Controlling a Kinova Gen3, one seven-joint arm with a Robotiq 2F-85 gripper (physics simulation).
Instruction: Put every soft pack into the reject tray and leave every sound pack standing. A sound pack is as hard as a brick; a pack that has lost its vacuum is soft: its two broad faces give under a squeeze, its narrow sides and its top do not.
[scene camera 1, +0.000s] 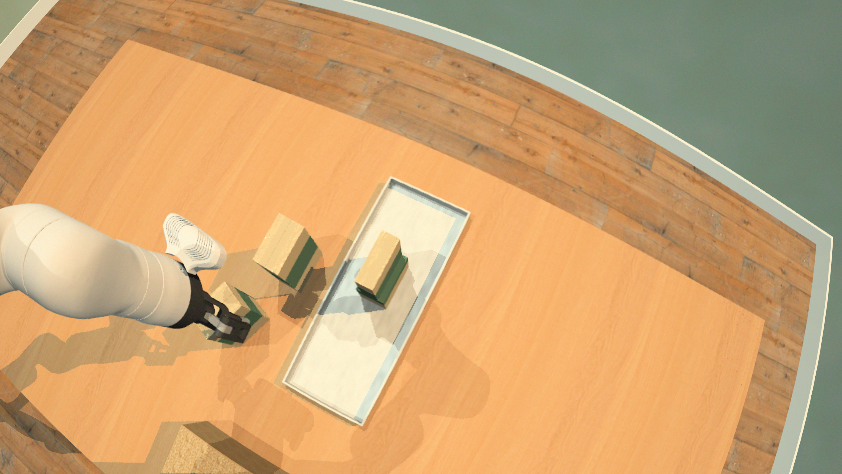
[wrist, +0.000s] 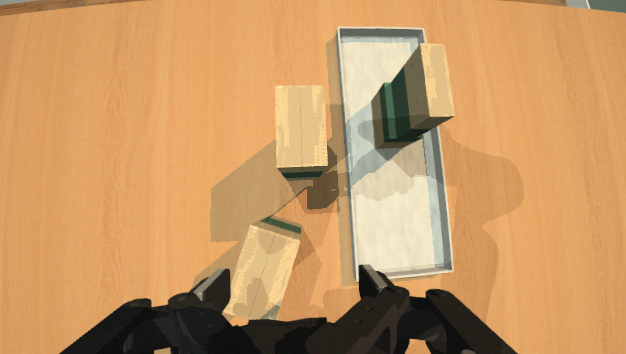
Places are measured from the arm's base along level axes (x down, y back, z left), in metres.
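Pixels of known places: gripper, fingertip midpoint: (scene camera 1: 220, 308) (wrist: 294, 281).
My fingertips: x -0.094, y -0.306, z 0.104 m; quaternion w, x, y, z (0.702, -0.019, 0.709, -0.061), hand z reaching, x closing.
Behind a point stands the place of what it marks.
One tan pack with a green band (scene camera 1: 378, 264) @[z -0.027, x -0.045, y -0.490 m] (wrist: 437, 82) @[z -0.022, x -0.045, y -0.490 m] stands upright in the pale reject tray (scene camera 1: 331, 385) @[z -0.051, x 0.096, y -0.297 m] (wrist: 395, 274) @[z -0.044, x 0.084, y -0.262 m]. A second such pack (scene camera 1: 284, 247) @[z 0.100, x -0.041, y -0.432 m] (wrist: 301, 127) @[z 0.111, x -0.041, y -0.428 m] stands on the table just left of the tray in the wrist view. A third pack (scene camera 1: 233, 299) @[z 0.119, x -0.041, y -0.322 m] (wrist: 265, 270) @[z 0.131, x -0.041, y -0.295 m] stands nearer the arm, turned at an angle to the second. My gripper (scene camera 1: 234, 330) (wrist: 294, 281) @[z 0.104, x -0.094, y -0.306 m] is open and empty, above the third pack. In the wrist view this pack's top shows between the fingers, close to the left one. In the scene view the gripper hides part of it.
A tan, rough-textured block (scene camera 1: 197, 452) @[z 0.046, x 0.000, y -0.069 m] shows partly at the bottom edge of the scene view. The second pack stands close to the third. The tray has a low raised rim. Arm shadows fall across the table (scene camera 1: 559, 353) @[z -0.338, x 0.099, y -0.553 m] and tray.
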